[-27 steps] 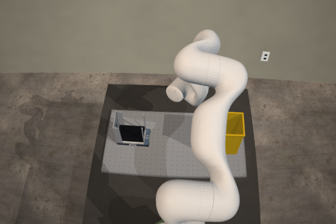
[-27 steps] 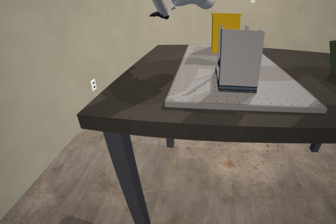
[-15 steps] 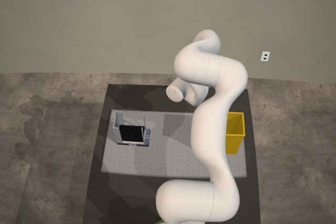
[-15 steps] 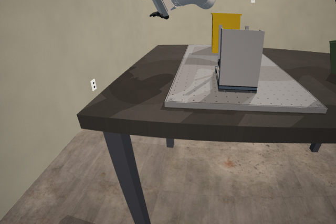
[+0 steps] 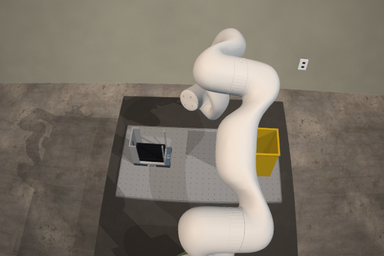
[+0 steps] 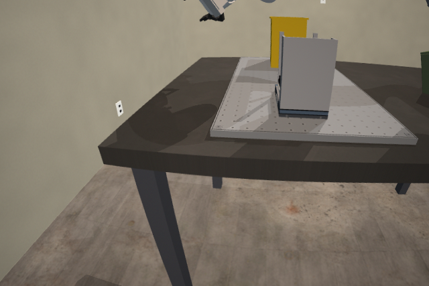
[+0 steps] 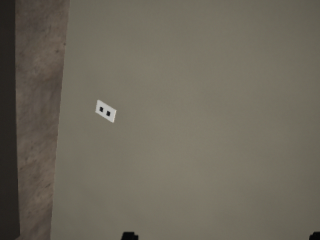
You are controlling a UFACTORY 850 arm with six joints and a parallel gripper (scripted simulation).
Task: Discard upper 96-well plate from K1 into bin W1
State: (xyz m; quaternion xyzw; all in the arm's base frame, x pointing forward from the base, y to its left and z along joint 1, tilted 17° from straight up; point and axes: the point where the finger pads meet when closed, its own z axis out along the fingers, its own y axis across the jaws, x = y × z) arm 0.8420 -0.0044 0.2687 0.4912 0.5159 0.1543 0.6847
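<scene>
Now: the black 96-well plate 330 mm behind my hand, 320 mm to the left of it and 180 mm below it. Round my hand: grey rack wall: 330 mm behind, 380 mm to the left, 130 mm below; white 96-well plate: 330 mm behind, 320 mm to the left, 190 mm below; yellow plastics bin W1: 310 mm behind, 120 mm to the right, 130 mm below.
</scene>
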